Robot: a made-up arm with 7 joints. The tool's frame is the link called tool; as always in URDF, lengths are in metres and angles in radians.
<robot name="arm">
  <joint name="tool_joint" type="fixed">
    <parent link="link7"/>
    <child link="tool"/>
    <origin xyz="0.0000 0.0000 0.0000" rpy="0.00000 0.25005 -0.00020"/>
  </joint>
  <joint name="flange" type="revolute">
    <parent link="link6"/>
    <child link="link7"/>
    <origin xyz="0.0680 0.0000 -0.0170"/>
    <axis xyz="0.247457 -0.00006 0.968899"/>
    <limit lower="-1.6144" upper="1.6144" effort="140" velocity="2.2"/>
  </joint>
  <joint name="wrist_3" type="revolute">
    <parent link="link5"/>
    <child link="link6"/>
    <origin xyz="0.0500 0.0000 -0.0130"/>
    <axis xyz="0.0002 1 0.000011"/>
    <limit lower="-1.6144" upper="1.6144" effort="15" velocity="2.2"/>
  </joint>
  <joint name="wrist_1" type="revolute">
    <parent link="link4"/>
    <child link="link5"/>
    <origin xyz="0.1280 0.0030 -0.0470"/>
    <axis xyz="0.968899 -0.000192 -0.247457"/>
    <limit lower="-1.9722" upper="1.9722" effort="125" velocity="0.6"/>
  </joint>
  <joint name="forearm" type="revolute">
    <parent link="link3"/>
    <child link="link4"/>
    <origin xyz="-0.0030 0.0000 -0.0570"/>
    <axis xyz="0.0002 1 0.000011"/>
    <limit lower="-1.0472" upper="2.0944" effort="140" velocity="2.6"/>
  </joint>
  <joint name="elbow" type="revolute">
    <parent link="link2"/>
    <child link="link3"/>
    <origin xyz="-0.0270 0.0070 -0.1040"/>
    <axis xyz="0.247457 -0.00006 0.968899"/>
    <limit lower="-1.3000" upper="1.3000" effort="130" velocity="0.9"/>
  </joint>
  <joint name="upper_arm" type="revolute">
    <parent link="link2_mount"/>
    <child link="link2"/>
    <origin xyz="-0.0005 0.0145 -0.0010"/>
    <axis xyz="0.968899 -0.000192 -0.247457"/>
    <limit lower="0.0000" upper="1.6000" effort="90" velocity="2"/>
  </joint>
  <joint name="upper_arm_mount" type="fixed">
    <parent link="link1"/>
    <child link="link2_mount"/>
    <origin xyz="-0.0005 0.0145 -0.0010"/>
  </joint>
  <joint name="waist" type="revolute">
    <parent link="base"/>
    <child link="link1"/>
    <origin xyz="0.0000 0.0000 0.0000"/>
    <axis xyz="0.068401 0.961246 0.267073"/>
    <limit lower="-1.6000" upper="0.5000" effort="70" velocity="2.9"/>
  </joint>
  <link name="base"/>
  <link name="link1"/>
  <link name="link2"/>
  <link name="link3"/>
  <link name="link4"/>
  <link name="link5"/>
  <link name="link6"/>
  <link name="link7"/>
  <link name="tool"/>
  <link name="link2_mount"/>
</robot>
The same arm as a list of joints. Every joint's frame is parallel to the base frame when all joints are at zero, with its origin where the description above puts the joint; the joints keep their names.
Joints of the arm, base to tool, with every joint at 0 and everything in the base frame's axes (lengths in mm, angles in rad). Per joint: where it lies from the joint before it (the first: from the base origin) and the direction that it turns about. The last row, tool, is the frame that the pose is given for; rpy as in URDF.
waist: axis 0.068403 0.961235 0.26711 origin 0 0 0
upper_arm: axis 0.968889 -0.0002 -0.247497 origin -1 29 -2
elbow: axis 0.247497 -0.0001 0.968889 origin -27 7 -104
forearm: axis 0.0002 1 0 origin -3 0 -57
wrist_1: axis 0.968889 -0.0002 -0.247497 origin 128 3 -47
wrist_3: axis 0.0002 1 0 origin 50 0 -13
flange: axis 0.247497 -0.0001 0.968889 origin 68 0 -17
tool: origin 0 0 0 rpy 0 0.25 -0.0002
Joint limits (rad, base to tool): -1.6..0.5 0..1.6 -1.3..1.3 -1.0472..2.0944 -1.9722..1.9722 -1.6144..1.6144 -1.6144..1.6144

